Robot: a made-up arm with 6 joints.
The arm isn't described. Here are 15 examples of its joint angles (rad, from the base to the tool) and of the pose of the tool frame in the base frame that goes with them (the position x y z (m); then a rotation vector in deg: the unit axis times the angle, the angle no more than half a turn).
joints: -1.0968 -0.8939 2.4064 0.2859 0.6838 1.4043
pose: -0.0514 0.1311 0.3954 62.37 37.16 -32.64
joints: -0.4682 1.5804 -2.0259 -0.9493 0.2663 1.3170
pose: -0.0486 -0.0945 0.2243 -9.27 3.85 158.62
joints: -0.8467 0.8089 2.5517 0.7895 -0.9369 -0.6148
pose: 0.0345 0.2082 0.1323 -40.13 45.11 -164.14
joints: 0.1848 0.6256 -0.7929 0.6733 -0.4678 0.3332
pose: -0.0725 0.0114 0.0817 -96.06 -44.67 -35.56
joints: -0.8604 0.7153 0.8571 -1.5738 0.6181 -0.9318
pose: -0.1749 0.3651 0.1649 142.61 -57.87 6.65
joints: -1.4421 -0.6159 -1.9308 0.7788 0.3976 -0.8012
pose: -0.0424 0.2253 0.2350 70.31 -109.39 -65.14
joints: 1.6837 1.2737 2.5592 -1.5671 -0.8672 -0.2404
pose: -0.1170 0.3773 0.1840 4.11 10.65 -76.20
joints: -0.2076 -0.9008 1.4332 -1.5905 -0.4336 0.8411
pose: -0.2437 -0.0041 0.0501 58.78 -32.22 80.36
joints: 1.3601 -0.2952 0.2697 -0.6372 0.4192 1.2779
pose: -0.2319 0.1725 0.1826 -2.37 26.60 42.06
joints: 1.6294 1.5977 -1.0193 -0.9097 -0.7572 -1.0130
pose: 0.0379 -0.1078 0.1949 -70.04 -118.69 83.68
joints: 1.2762 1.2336 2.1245 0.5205 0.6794 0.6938
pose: -0.0672 -0.0185 0.2446 -21.13 47.64 107.26
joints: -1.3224 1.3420 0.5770 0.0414 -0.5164 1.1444
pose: 0.0569 0.0819 0.2504 -64.72 -95.58 -89.69
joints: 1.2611 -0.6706 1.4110 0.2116 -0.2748 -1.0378
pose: -0.2312 0.1015 0.1130 138.10 -0.52 13.74
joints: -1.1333 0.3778 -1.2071 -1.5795 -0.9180 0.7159
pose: -0.0816 -0.0672 0.4504 -63.00 39.77 120.10
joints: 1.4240 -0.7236 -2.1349 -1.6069 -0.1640 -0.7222
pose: 0.1401 -0.0740 -0.0218 -51.80 -144.40 -88.25
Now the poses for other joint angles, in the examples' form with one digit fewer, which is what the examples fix.
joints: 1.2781 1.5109 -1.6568 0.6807 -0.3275 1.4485
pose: -0.136 0.157 0.074 90.0 -91.2 66.4
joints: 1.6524 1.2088 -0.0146 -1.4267 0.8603 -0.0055
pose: -0.102 0.245 -0.114 -26.0 -18.5 -66.6
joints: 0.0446 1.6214 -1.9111 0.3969 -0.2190 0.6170
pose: -0.022 0.083 0.053 70.3 -46.1 147.8
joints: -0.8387 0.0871 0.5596 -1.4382 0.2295 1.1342
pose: -0.103 0.314 0.075 20.7 -98.9 35.1
